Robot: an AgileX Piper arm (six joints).
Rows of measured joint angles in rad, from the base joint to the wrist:
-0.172, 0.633, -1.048, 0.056, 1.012, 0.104
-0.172, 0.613, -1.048, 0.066, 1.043, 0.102
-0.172, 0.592, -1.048, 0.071, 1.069, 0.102
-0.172, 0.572, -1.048, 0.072, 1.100, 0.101
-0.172, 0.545, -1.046, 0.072, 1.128, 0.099
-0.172, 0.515, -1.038, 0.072, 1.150, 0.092
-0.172, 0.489, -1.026, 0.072, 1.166, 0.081
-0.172, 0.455, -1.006, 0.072, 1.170, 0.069
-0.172, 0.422, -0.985, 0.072, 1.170, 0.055
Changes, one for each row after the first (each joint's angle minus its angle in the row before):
0.000, -0.020, 0.000, 0.010, 0.031, -0.002
0.000, -0.021, 0.000, 0.005, 0.026, 0.000
0.000, -0.020, 0.000, 0.001, 0.031, -0.001
0.000, -0.027, 0.002, 0.000, 0.028, -0.002
0.000, -0.030, 0.008, 0.000, 0.022, -0.007
0.000, -0.026, 0.012, 0.000, 0.016, -0.011
0.000, -0.034, 0.020, 0.000, 0.004, -0.012
0.000, -0.033, 0.021, 0.000, 0.000, -0.014

